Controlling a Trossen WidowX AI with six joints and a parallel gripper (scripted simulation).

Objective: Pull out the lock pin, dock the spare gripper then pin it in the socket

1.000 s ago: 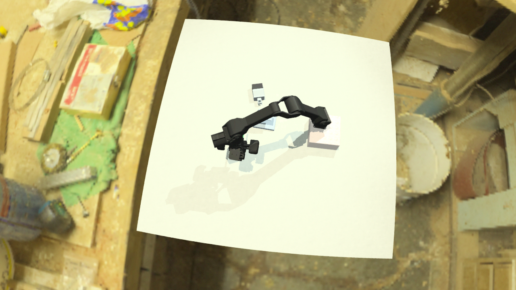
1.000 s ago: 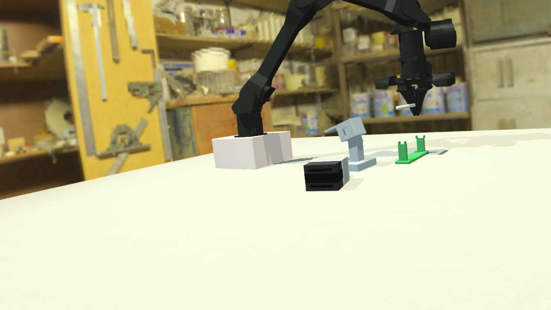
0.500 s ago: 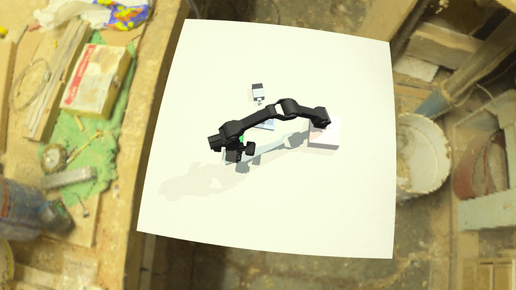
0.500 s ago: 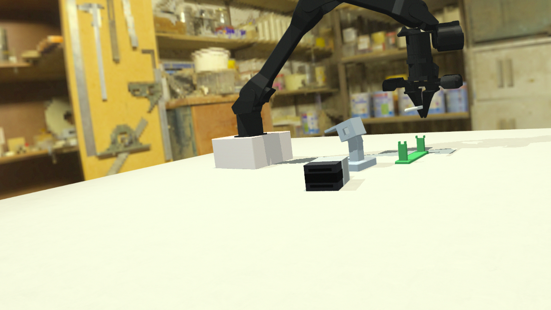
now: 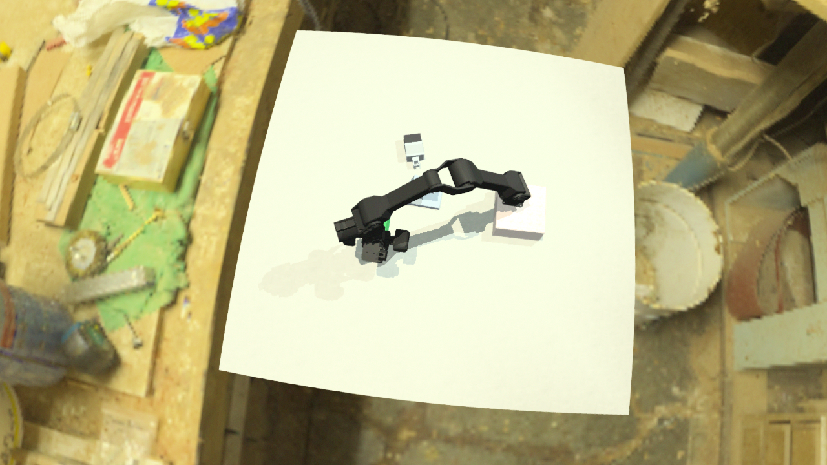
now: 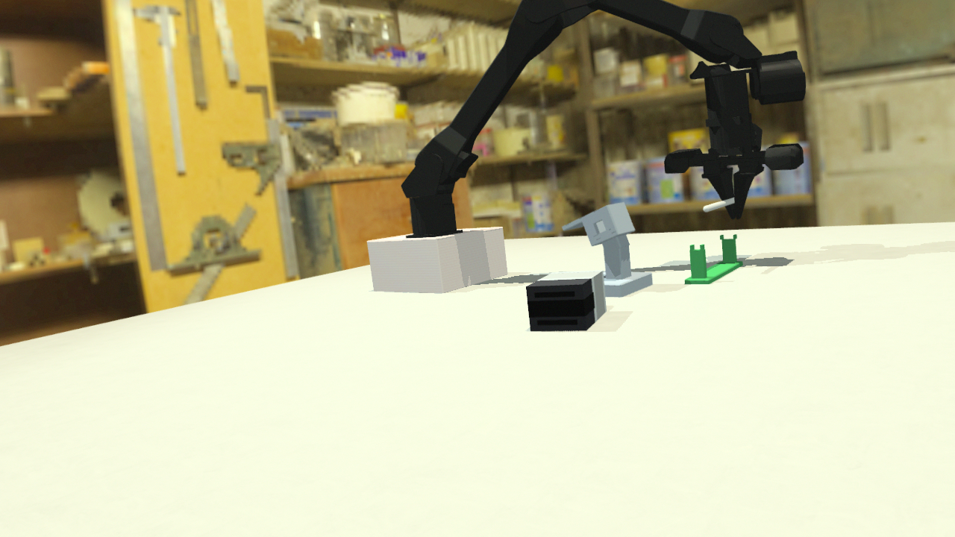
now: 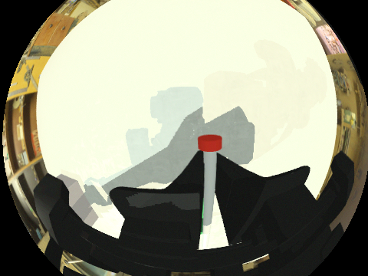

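Right now the green cradle is 100 mm to the right of my gripper tip and 40 mm below it. The rest, counted from my gripper tip: spare gripper (50 mm behind, 360 mm to the right, 40 mm below); grey mount (100 mm behind, 220 mm to the right, 10 mm below).
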